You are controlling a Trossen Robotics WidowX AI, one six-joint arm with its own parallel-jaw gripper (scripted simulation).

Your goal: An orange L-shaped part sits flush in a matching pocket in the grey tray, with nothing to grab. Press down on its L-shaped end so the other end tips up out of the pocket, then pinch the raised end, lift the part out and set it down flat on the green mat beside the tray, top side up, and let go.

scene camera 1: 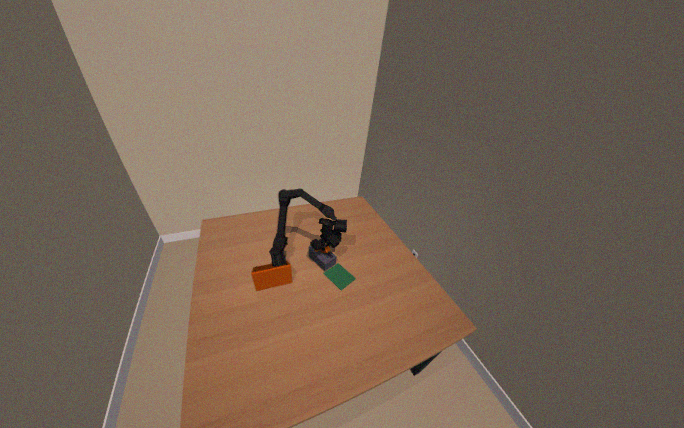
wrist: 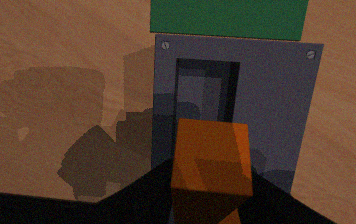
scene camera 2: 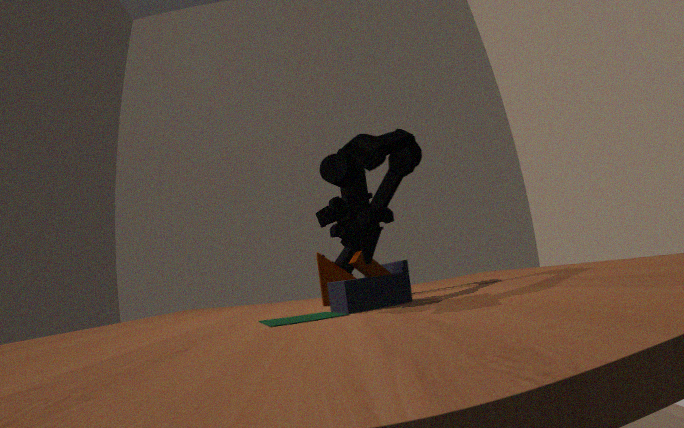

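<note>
My gripper (scene camera 2: pixel 364 264) visible. Gripper (wrist: pixel 205 170) seen too.
</note>
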